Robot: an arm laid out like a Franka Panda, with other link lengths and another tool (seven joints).
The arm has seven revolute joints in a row. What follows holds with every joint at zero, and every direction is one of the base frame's. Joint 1 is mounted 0.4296 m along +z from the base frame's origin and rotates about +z. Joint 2 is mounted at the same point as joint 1 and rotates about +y. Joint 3 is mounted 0.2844 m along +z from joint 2 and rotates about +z. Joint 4 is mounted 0.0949 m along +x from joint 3 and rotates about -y. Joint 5 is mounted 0.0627 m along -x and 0.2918 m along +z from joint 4 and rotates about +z. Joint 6 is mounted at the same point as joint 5 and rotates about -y. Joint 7 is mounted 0.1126 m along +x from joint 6 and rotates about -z. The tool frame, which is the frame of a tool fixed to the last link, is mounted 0.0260 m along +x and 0.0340 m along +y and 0.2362 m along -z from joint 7; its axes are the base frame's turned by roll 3.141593, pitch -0.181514 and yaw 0.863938 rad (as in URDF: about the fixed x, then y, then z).
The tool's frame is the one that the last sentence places.
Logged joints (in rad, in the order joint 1, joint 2, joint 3, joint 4, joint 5, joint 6, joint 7), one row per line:
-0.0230, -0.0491, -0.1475, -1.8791, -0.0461, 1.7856, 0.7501
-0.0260, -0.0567, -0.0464, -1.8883, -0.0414, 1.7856, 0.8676
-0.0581, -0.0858, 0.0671, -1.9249, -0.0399, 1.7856, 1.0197
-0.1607, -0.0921, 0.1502, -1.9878, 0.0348, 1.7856, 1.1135
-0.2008, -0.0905, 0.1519, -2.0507, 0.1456, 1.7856, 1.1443
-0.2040, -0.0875, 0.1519, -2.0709, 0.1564, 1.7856, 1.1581
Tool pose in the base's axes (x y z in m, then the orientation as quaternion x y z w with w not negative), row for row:
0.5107, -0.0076, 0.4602, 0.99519, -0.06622, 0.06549, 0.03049
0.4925, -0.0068, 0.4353, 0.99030, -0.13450, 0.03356, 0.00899
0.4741, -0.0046, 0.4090, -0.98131, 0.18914, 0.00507, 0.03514
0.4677, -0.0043, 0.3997, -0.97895, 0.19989, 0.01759, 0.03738
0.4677, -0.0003, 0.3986, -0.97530, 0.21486, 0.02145, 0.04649
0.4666, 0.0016, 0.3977, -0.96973, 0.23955, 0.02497, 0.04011
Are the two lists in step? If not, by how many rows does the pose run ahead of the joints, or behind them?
The pose runs 2 rows ahead of the joints: the pose in row i belongs to the joints in row i + 2.
